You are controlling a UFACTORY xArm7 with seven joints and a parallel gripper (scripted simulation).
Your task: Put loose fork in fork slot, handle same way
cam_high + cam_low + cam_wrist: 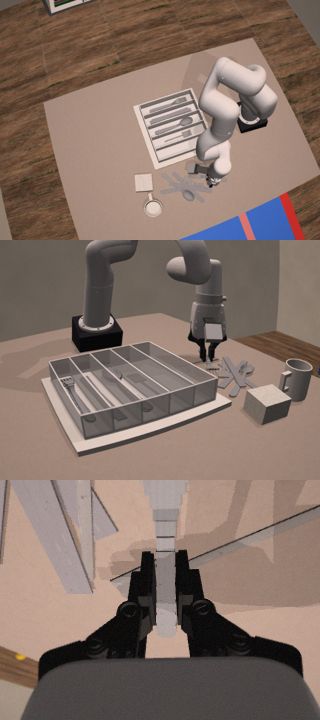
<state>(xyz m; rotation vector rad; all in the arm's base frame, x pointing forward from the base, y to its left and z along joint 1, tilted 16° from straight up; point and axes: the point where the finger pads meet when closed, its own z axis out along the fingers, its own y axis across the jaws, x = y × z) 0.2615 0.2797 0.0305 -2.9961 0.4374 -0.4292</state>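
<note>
My hand is 28 cm to the left of the tray, 13 cm short of it and 3 cm below it. The rest, counted from my hand: mug 29 cm ahead, 11 cm to the left, 2 cm above; block 32 cm ahead, 2 cm to the right.
</note>
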